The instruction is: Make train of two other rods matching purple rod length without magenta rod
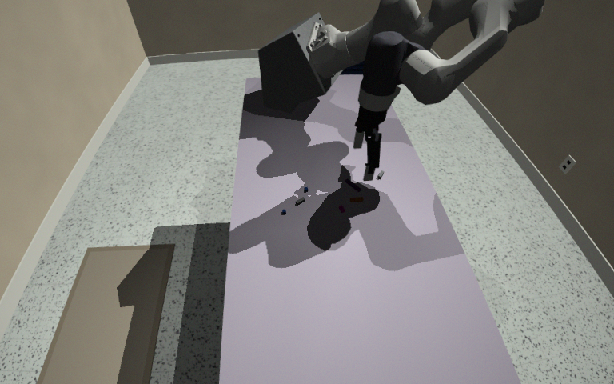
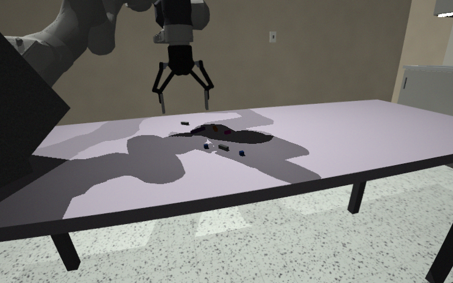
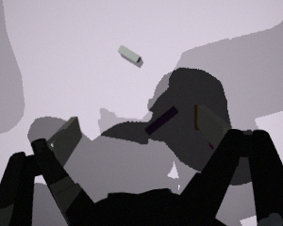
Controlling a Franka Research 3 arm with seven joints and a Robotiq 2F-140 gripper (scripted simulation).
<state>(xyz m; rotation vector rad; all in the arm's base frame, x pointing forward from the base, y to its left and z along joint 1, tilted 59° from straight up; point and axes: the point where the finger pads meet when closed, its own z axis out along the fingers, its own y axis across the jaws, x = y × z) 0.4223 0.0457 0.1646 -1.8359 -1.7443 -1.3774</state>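
Right now my hand is 7 cm above the purple rod, 4 cm short of it and 2 cm to the left of it. From my hand the other things lie so: orange rod 10 cm ahead, 7 cm below, 1 cm to the right; then magenta rod 14 cm ahead, 7 cm below, 6 cm to the right.
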